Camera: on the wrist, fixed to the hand. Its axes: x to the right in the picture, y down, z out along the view.
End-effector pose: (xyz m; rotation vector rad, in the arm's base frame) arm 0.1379 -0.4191 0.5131 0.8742 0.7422 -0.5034
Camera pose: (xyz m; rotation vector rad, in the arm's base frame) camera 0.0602 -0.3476 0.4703 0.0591 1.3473 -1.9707
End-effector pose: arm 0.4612 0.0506 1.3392 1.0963 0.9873 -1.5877
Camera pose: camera 0.4543 0.1643 1.3372 0.0026 -1.6767 2.2508
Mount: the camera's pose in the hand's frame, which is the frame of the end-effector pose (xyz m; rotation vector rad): -0.0250 -0.0335 -0.1060 0.0249 -0.0253 -1.6713
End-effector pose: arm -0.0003 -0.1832 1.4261 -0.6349 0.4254 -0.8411
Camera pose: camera -0.0952 -0.2169 1.3727 -0.9303 -0.2735 -2.3948
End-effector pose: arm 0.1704 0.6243 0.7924 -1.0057 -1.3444 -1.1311
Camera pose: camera 0.1607 0.5145 0.7634 0.4258 -2.1999 -2.1954
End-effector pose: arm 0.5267 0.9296 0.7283 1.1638 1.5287 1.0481
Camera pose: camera 0.4205 0.8887 0.7233 -0.3067 1.7583 -0.1538
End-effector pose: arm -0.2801 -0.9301 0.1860 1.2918 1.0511 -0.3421
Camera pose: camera -0.3643 -0.8538 0.1939 0.1148 1.8990 -1.5761
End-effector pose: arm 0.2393 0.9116 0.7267 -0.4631 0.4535 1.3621
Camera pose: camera 0.2644 0.8268 0.6548 -0.5664 -0.0391 -0.2558
